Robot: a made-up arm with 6 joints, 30 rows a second.
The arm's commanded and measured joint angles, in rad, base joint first. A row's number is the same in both.
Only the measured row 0 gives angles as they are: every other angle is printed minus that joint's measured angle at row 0.
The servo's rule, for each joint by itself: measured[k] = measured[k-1] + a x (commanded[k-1-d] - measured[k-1]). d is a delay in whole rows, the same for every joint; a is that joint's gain. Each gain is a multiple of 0.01, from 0.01 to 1. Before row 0 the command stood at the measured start. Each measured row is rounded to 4 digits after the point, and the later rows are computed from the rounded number. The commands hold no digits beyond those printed.
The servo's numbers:
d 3
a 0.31 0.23 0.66 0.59 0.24 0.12
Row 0, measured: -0.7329, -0.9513, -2.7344, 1.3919, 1.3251, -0.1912
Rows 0 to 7, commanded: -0.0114, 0.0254, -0.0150, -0.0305, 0.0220, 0.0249; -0.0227, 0.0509, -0.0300, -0.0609, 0.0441, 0.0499; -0.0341, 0.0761, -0.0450, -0.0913, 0.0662, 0.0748; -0.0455, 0.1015, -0.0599, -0.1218, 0.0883, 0.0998; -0.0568, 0.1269, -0.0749, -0.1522, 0.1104, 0.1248; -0.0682, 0.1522, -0.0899, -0.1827, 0.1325, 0.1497; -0.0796, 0.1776, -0.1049, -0.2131, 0.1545, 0.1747; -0.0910, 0.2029, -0.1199, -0.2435, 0.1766, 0.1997
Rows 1 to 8, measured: 0.0000, 0.0000, 0.0000, 0.0000, 0.0000, 0.0000; 0.0000, 0.0000, 0.0000, 0.0000, 0.0000, 0.0000; 0.0000, 0.0000, 0.0000, 0.0000, 0.0000, 0.0000; -0.0035, 0.0058, -0.0099, -0.0180, 0.0053, 0.0030; -0.0095, 0.0162, -0.0232, -0.0433, 0.0146, 0.0086; -0.0171, 0.0300, -0.0376, -0.0716, 0.0270, 0.0165; -0.0259, 0.0464, -0.0523, -0.1012, 0.0417, 0.0265; -0.0355, 0.0649, -0.0672, -0.1313, 0.0582, 0.0383
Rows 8 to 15, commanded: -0.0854, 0.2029, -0.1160, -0.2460, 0.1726, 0.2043; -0.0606, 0.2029, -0.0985, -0.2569, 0.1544, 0.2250; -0.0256, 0.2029, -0.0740, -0.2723, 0.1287, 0.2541; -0.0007, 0.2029, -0.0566, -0.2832, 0.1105, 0.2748; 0.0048, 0.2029, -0.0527, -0.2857, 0.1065, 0.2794; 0.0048, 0.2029, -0.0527, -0.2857, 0.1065, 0.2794; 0.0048, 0.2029, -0.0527, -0.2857, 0.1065, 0.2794; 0.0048, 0.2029, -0.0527, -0.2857, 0.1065, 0.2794
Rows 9 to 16, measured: -0.0456, 0.0850, -0.0822, -0.1616, 0.0760, 0.0517; -0.0561, 0.1063, -0.0972, -0.1920, 0.0948, 0.0665; -0.0669, 0.1285, -0.1122, -0.2224, 0.1144, 0.0825; -0.0726, 0.1456, -0.1147, -0.2363, 0.1284, 0.0971; -0.0689, 0.1588, -0.1040, -0.2485, 0.1346, 0.1124; -0.0555, 0.1689, -0.0842, -0.2625, 0.1332, 0.1294; -0.0385, 0.1767, -0.0660, -0.2747, 0.1278, 0.1468; -0.0251, 0.1827, -0.0572, -0.2812, 0.1227, 0.1627
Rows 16 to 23, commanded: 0.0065, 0.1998, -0.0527, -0.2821, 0.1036, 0.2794; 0.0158, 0.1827, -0.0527, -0.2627, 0.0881, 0.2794; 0.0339, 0.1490, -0.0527, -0.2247, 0.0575, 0.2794; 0.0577, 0.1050, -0.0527, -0.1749, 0.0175, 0.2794; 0.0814, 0.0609, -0.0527, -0.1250, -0.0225, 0.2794; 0.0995, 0.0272, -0.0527, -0.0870, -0.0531, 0.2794; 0.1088, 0.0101, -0.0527, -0.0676, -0.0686, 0.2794; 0.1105, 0.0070, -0.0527, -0.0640, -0.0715, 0.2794
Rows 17 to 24, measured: -0.0158, 0.1873, -0.0542, -0.2839, 0.1188, 0.1767; -0.0094, 0.1909, -0.0532, -0.2850, 0.1158, 0.1890; -0.0050, 0.1937, -0.0529, -0.2854, 0.1136, 0.1998; -0.0014, 0.1951, -0.0528, -0.2835, 0.1112, 0.2094; 0.0039, 0.1922, -0.0527, -0.2712, 0.1057, 0.2178; 0.0132, 0.1823, -0.0527, -0.2438, 0.0941, 0.2252; 0.0270, 0.1645, -0.0527, -0.2031, 0.0757, 0.2317; 0.0439, 0.1407, -0.0527, -0.1570, 0.0521, 0.2374
